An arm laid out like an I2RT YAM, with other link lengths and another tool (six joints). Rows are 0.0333 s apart.
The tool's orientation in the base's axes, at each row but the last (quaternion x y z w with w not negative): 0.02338 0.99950 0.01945 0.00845; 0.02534 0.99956 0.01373 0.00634; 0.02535 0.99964 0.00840 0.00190; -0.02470 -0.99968 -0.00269 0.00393; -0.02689 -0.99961 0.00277 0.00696; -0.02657 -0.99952 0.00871 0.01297; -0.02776 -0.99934 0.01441 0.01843; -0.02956 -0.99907 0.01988 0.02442; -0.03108 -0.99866 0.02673 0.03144; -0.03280 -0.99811 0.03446 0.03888
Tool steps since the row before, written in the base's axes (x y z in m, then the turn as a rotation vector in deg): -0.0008 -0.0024 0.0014 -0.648 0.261 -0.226; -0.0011 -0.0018 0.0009 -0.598 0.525 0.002; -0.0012 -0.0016 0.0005 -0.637 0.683 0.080; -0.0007 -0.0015 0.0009 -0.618 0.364 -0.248; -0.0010 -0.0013 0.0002 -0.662 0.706 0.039; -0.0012 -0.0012 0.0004 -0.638 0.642 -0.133; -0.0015 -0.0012 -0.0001 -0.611 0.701 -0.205; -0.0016 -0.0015 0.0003 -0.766 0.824 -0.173; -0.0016 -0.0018 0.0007 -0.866 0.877 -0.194; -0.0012 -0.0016 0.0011 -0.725 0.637 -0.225
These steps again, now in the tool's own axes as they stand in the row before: 0.0007 -0.0024 -0.0015 0.663 0.222 0.224; 0.0010 -0.0018 -0.0010 0.624 0.494 0.004; 0.0011 -0.0017 -0.0005 0.671 0.651 -0.071; 0.0006 -0.0015 -0.0009 0.633 0.332 0.255; 0.0009 -0.0014 -0.0002 0.699 0.669 -0.033; 0.0011 -0.0013 -0.0003 0.668 0.610 0.139; 0.0014 -0.0013 0.0002 0.642 0.672 0.208; 0.0015 -0.0016 -0.0002 0.805 0.785 0.179; 0.0015 -0.0019 -0.0005 0.907 0.832 0.204; 0.0012 -0.0017 -0.0009 0.748 0.605 0.239
